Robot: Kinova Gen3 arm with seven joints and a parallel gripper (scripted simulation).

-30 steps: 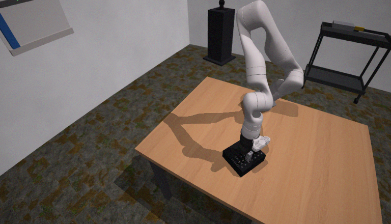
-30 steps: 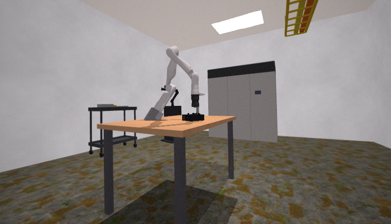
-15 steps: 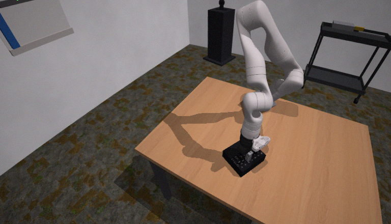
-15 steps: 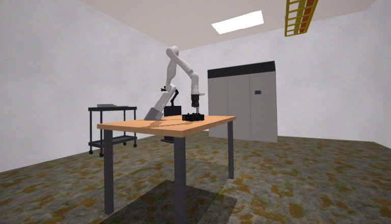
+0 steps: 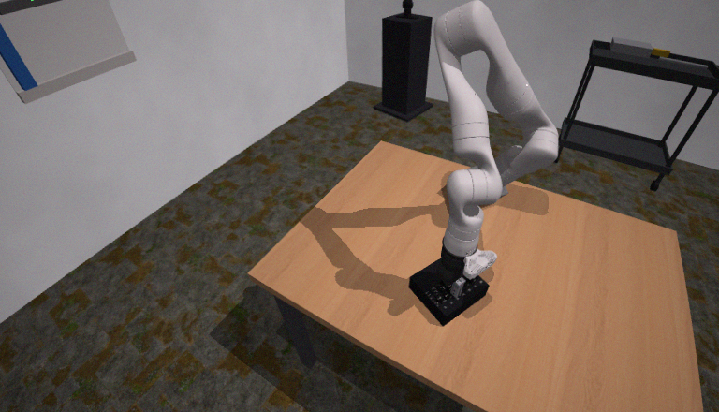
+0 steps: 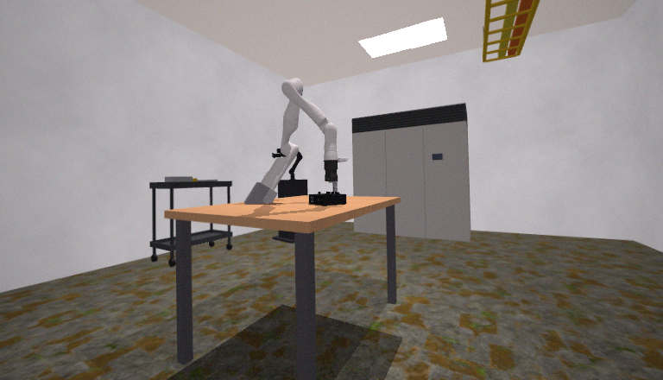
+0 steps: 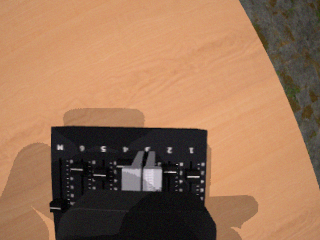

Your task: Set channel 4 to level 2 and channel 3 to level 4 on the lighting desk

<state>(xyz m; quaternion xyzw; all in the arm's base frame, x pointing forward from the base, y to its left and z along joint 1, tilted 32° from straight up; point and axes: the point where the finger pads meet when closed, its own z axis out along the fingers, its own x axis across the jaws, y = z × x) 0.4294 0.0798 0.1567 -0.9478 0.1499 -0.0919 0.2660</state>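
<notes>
My hand is 2 cm to the left of the channel 3 fader and 1 cm above it. Round my hand: channel 4 fader 2 cm behind, 1 cm below.
</notes>
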